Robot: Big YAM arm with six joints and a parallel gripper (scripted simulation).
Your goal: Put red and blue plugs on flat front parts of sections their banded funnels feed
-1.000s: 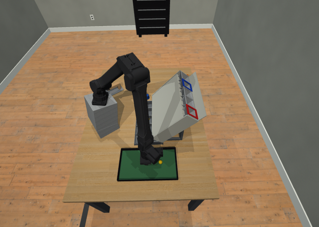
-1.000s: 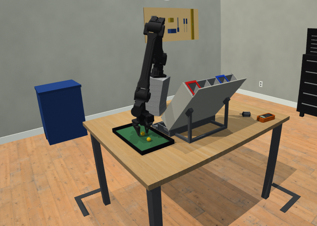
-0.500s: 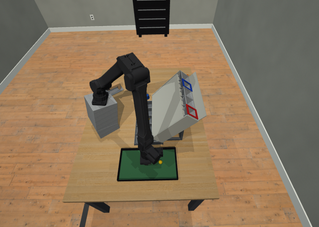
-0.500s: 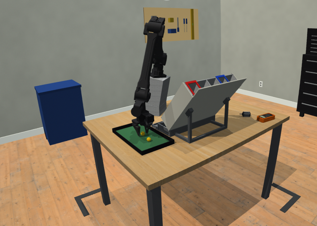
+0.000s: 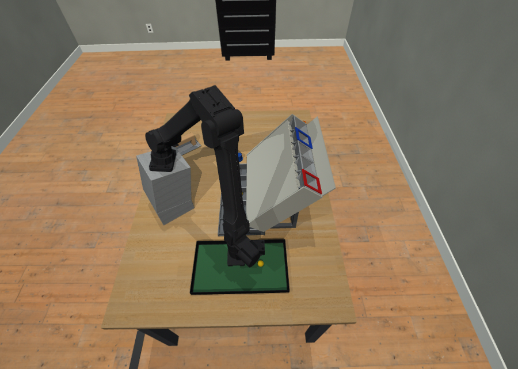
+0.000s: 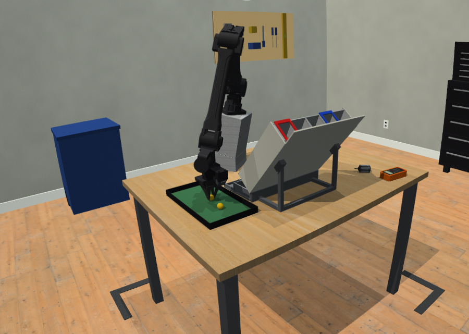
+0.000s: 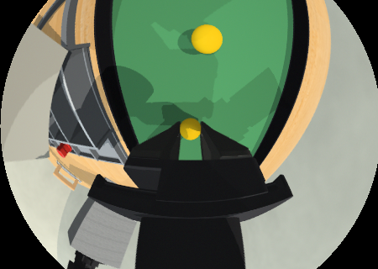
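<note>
My gripper is now 20 mm to the left of the green marble tray, 10 mm short of it and 10 mm above it. Round my hand: grey cover 310 mm to the left, 190 mm above, 140 mm ahead; small black object 720 mm to the left, 220 mm ahead.
</note>
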